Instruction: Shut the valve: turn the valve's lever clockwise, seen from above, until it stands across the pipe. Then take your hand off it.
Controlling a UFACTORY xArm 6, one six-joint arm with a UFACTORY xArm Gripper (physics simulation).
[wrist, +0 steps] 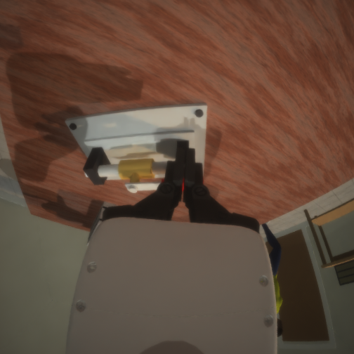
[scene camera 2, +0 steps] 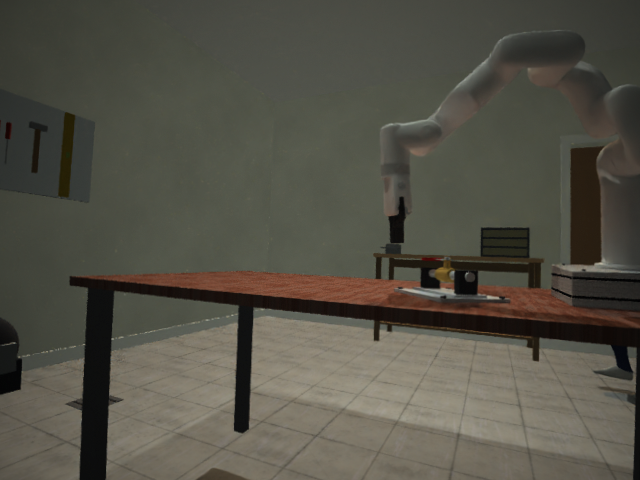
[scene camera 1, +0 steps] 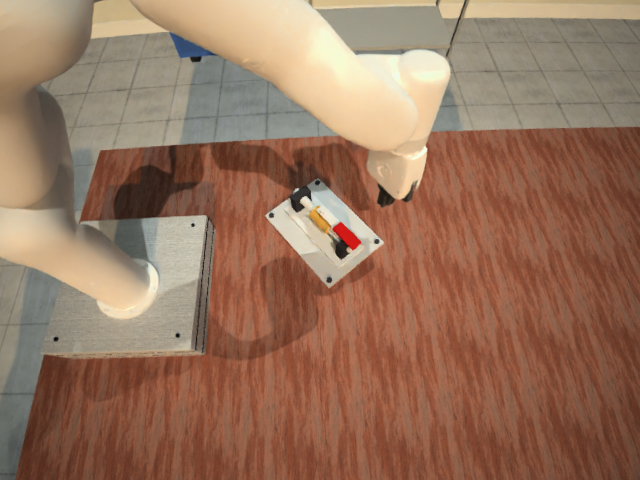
Scene:
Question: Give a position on a light grey plate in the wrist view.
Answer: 190,116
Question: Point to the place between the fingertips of my gripper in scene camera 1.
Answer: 384,202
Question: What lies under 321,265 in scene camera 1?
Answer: A light grey plate.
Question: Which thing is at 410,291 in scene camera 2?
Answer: A light grey plate.

